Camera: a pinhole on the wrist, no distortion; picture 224 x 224 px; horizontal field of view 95.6 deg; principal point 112.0 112.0 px. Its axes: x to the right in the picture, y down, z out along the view. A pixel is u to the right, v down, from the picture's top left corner.
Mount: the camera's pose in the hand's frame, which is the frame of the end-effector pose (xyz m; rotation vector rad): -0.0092 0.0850 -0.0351 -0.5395 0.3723 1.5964
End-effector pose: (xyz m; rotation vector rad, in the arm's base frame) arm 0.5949 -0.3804 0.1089 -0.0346 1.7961 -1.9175
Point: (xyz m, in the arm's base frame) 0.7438 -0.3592 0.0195
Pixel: 129 217
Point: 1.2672 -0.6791 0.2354
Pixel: 62 196
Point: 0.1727 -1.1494 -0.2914
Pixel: outside the picture
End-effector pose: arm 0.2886 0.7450 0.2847 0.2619 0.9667 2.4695
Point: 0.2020 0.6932 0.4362
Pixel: 130 43
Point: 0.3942 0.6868 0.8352
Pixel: 113 120
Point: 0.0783 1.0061 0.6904
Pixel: 68 10
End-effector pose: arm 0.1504 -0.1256 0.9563 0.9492 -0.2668 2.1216
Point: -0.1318 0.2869 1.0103
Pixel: behind the camera
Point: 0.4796 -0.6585 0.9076
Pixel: 67 213
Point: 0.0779 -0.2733 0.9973
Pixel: 120 113
